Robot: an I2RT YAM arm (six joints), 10 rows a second.
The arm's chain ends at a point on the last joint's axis. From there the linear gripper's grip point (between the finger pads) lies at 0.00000 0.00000 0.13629 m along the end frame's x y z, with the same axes.
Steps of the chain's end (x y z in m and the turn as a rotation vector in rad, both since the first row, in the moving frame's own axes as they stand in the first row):
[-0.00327 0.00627 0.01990 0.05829 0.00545 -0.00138]
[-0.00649 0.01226 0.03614 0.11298 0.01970 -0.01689]
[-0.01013 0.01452 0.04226 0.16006 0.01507 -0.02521]
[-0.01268 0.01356 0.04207 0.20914 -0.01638 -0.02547]
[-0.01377 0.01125 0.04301 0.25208 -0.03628 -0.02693]
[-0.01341 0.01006 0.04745 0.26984 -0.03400 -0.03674]
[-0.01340 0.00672 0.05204 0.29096 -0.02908 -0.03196]
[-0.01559 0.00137 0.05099 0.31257 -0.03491 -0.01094]
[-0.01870 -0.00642 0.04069 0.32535 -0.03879 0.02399]
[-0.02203 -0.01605 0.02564 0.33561 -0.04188 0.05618]
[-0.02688 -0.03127 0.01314 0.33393 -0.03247 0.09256]
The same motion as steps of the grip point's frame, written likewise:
[-0.00253 -0.00167 0.01967 0.05829 0.00545 -0.00138]
[-0.00394 -0.00313 0.03524 0.11298 0.01970 -0.01689]
[-0.00836 -0.00722 0.04050 0.16006 0.01507 -0.02521]
[-0.01526 -0.01470 0.03908 0.20914 -0.01638 -0.02547]
[-0.01912 -0.02267 0.03861 0.25208 -0.03628 -0.02693]
[-0.01866 -0.02617 0.04244 0.26984 -0.03400 -0.03674]
[-0.01794 -0.03230 0.04626 0.29096 -0.02908 -0.03196]
[-0.02050 -0.04050 0.04430 0.31257 -0.03491 -0.01094]
[-0.02336 -0.05003 0.03344 0.32535 -0.03879 0.02399]
[-0.02635 -0.06106 0.01792 0.33561 -0.04188 0.05618]
[-0.02913 -0.07607 0.00555 0.33393 -0.03247 0.09256]

